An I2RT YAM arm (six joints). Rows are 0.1 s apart.
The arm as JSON. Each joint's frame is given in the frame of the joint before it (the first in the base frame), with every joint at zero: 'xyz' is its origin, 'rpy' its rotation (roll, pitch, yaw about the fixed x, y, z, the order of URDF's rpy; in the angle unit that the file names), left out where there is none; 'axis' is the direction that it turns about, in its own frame. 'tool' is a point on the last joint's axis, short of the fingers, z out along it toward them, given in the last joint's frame.
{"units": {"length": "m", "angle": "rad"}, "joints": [
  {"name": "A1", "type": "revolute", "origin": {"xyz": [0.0, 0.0, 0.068]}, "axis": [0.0, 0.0, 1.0]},
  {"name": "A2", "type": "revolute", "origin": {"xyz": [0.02, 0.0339, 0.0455], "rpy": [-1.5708, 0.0, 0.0]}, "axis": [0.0, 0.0, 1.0]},
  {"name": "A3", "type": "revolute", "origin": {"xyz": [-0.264, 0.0, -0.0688], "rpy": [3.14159, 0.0, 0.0]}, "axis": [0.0, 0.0, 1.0]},
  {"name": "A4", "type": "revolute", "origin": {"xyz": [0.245, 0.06, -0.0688]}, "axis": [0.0, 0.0, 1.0]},
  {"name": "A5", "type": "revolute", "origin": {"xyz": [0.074, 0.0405, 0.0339], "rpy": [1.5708, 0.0, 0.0]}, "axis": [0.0, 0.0, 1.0]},
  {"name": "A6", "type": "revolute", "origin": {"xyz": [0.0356, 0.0, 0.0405], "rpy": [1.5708, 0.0, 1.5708]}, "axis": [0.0, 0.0, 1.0]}
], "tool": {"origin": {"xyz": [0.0, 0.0, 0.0], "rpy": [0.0, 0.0, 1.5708]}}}
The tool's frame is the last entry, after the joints.
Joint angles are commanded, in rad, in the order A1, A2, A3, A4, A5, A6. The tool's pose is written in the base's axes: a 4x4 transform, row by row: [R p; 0 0 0 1], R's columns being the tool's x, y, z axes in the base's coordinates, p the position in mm. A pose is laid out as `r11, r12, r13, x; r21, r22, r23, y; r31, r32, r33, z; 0, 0, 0, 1`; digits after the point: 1 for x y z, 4 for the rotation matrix.
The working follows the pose.
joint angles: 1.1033, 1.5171, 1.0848, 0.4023, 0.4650, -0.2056
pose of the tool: 0.1084, -0.5861, 0.8029, 176.1; -0.1901, 0.7806, 0.5955, 313.5; -0.9758, -0.2172, -0.0268, 325.8; 0, 0, 0, 1
Where each joint sits with the arm in this pose, in the base's axes (m; each line is computed from the numbers above, not from the rounded line before):
A1: 0.0000 0.0000 0.0680
A2: -0.0212 0.0331 0.1135
A3: 0.0338 -0.0105 0.3771
A4: 0.0839 0.2415 0.3290
A5: 0.1481 0.2934 0.3672
A6: 0.1761 0.3135 0.3258
the tool: 0.1761 0.3135 0.3258

